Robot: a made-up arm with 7 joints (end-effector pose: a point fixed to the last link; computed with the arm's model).
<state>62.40 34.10 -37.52 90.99 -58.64 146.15 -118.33</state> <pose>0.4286 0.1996 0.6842 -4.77 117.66 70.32</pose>
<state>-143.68 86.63 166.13 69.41 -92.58 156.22 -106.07</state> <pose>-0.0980 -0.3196 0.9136 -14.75 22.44 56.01</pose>
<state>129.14 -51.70 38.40 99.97 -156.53 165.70 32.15</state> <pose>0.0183 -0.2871 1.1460 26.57 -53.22 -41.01</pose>
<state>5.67 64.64 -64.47 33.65 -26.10 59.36 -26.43</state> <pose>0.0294 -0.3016 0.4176 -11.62 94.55 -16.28</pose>
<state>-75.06 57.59 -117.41 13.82 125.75 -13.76 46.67</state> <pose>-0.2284 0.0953 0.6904 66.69 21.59 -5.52</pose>
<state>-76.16 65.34 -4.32 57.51 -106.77 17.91 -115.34</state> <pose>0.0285 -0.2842 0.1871 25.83 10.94 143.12</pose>
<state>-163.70 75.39 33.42 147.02 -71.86 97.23 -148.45</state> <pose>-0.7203 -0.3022 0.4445 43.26 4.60 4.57</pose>
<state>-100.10 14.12 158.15 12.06 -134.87 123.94 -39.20</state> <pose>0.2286 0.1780 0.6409 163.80 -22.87 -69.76</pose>
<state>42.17 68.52 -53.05 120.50 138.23 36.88 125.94</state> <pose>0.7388 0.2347 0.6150 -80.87 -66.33 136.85</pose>
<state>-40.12 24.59 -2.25 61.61 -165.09 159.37 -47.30</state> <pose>0.3254 -0.4070 0.7368 -107.18 133.64 -24.24</pose>
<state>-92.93 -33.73 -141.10 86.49 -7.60 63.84 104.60</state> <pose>-0.3579 0.5158 0.6246 -9.12 11.12 20.69</pose>
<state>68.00 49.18 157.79 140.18 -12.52 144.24 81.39</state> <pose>-0.0397 0.2524 1.1619 5.08 52.62 124.94</pose>
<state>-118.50 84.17 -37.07 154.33 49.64 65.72 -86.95</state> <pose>-0.4807 -0.6897 0.4381 -13.21 -6.87 -50.73</pose>
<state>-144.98 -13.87 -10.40 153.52 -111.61 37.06 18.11</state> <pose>-0.0888 0.0383 1.4003 124.61 -91.53 43.16</pose>
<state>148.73 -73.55 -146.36 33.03 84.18 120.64 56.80</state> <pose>0.2613 0.1781 0.3910 -29.87 -153.77 36.99</pose>
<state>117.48 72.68 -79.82 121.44 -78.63 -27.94 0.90</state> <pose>-0.0034 0.7272 0.5968 47.84 69.66 -119.72</pose>
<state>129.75 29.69 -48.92 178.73 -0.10 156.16 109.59</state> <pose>-0.2503 0.3502 1.0790 4.80 -21.69 -24.14</pose>
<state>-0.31 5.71 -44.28 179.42 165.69 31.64 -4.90</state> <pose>0.0285 -0.0186 1.3976 136.64 -82.77 32.46</pose>
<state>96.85 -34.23 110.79 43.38 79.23 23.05 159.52</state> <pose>-0.4558 -0.2540 0.5567 -9.45 22.31 -14.39</pose>
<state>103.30 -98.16 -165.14 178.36 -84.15 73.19 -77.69</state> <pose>0.1037 -0.7902 0.3780 -21.22 64.33 17.16</pose>
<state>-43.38 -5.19 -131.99 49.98 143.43 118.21 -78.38</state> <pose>-0.5467 -0.0700 0.8037 -72.98 -151.40 -42.78</pose>
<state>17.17 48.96 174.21 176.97 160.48 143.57 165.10</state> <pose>0.5373 0.1756 0.9289 -13.03 -24.85 -164.79</pose>
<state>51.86 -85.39 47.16 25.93 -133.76 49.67 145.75</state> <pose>-0.1445 0.1701 0.8433 49.65 -154.01 33.19</pose>
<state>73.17 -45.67 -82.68 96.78 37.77 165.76 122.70</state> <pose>0.2313 -0.2825 0.9607 -3.72 82.79 -55.81</pose>
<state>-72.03 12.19 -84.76 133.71 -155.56 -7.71 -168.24</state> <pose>-0.3641 -0.2597 1.1957 -135.27 -69.96 -80.52</pose>
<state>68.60 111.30 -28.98 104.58 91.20 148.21 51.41</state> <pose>0.1635 0.3177 0.0466 -44.01 119.35 -46.96</pose>
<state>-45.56 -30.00 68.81 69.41 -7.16 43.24 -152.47</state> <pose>0.3458 0.3590 0.8362 69.00 -22.90 -158.47</pose>
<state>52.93 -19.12 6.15 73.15 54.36 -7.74 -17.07</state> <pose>0.1920 0.3133 1.0875 67.74 -69.64 12.65</pose>
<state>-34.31 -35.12 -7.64 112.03 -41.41 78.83 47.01</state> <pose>-0.0032 -0.1376 1.2516 -37.57 -75.30 -92.86</pose>
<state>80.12 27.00 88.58 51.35 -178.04 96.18 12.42</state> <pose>-0.5096 0.2306 0.7607 -10.73 146.69 -46.11</pose>
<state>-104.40 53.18 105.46 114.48 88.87 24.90 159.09</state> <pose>0.2717 -0.5499 1.0613 -81.47 -112.83 26.35</pose>
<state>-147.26 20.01 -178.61 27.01 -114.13 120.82 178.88</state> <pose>0.2745 0.0355 0.7278 -12.15 -142.24 -61.16</pose>
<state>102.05 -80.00 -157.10 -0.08 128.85 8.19 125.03</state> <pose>-0.0330 0.0762 0.3849 75.64 -24.96 37.36</pose>
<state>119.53 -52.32 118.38 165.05 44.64 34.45 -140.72</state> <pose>0.2770 -0.6479 1.0260 -81.79 36.93 54.16</pose>
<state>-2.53 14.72 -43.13 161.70 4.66 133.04 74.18</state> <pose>0.3177 -0.1301 1.1569 -2.81 -22.04 -112.44</pose>
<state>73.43 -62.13 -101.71 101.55 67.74 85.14 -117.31</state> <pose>0.3267 -0.5835 0.8256 34.39 -126.87 35.33</pose>
